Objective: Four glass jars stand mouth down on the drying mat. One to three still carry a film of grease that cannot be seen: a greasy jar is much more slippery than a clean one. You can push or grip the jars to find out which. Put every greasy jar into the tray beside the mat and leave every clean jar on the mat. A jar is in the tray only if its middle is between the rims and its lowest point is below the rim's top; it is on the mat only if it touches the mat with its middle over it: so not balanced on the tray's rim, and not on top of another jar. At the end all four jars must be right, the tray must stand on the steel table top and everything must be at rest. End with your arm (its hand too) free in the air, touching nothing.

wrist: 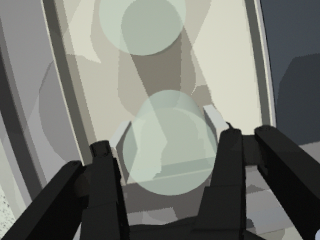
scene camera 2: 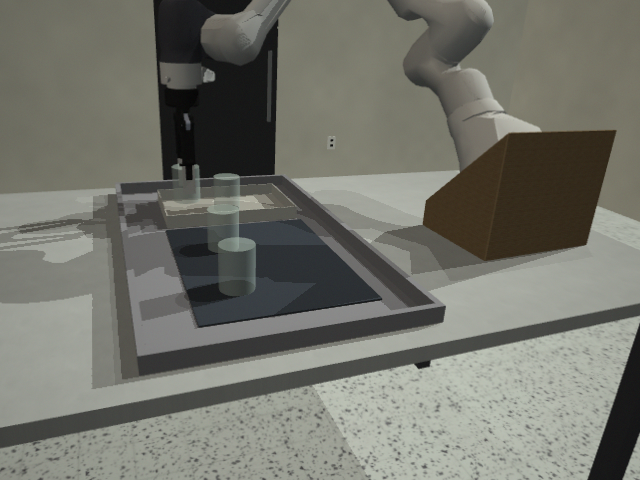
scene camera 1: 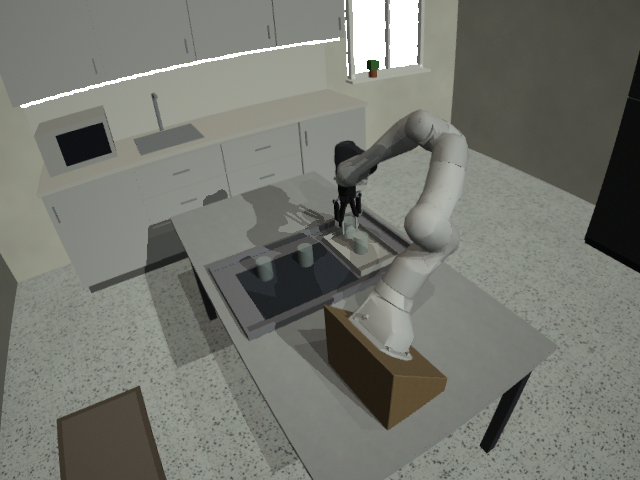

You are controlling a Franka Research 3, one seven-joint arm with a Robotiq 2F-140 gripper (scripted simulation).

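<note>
A white tray (scene camera 2: 262, 202) is visible in the scene, and the tray appears in the wrist view (wrist: 218, 59) and in scene camera 1 (scene camera 1: 380, 254) as well. There is a dark drying mat (scene camera 2: 296, 271), which scene camera 1 (scene camera 1: 292, 285) shows too. The scene also includes a jar (wrist: 169, 149), a jar (scene camera 2: 226, 185) and a jar (scene camera 2: 236, 256). The gripper (scene camera 2: 187, 189) can be seen in scene camera 1 (scene camera 1: 348, 230) and in the wrist view (wrist: 169, 128) too.
</note>
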